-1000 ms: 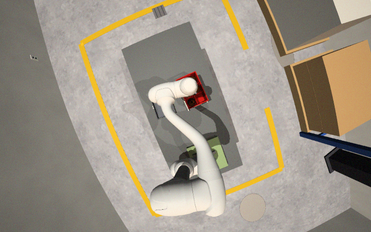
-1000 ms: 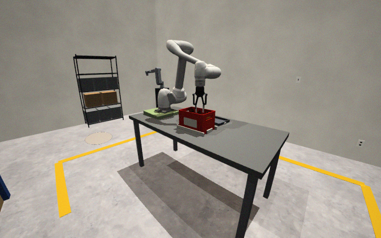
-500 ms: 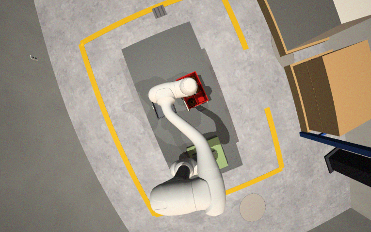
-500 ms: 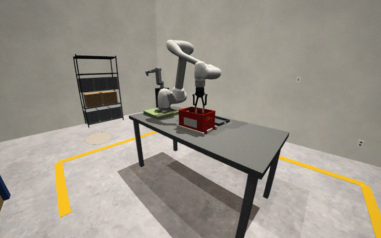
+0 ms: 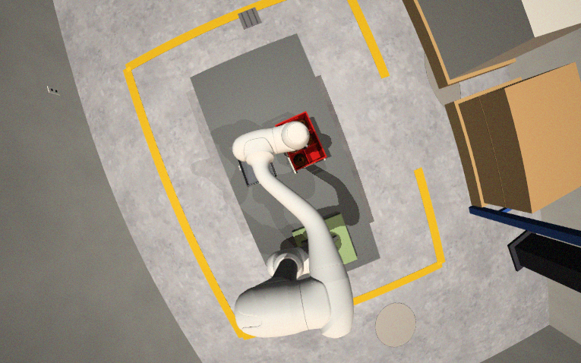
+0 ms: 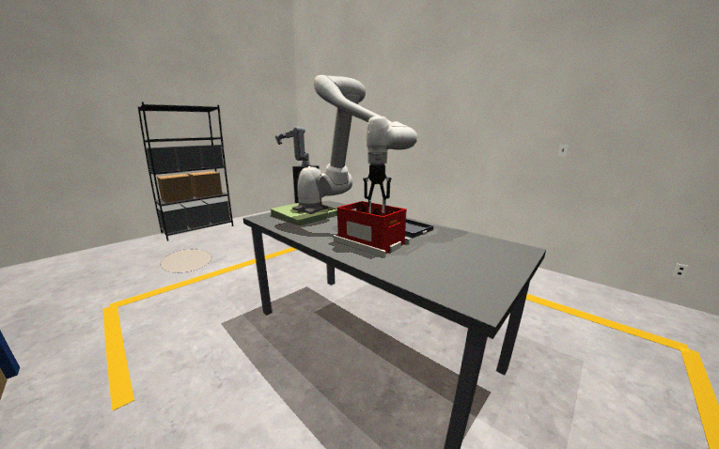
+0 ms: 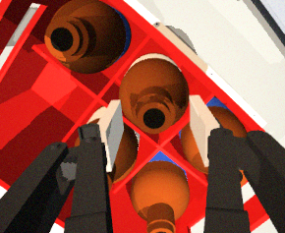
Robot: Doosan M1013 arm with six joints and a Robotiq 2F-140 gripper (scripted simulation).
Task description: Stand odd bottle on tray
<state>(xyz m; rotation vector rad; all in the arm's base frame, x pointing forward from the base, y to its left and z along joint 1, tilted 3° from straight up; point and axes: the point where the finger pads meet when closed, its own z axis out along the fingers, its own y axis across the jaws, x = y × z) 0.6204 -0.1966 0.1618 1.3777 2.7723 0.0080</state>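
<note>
Right now my hand is 90 mm above the red crate, 40 mm to the left of it and 10 mm past it. The rest, counted from my hand: dark grey tray: 260 mm to the left, 160 mm below, 50 mm ahead.
</note>
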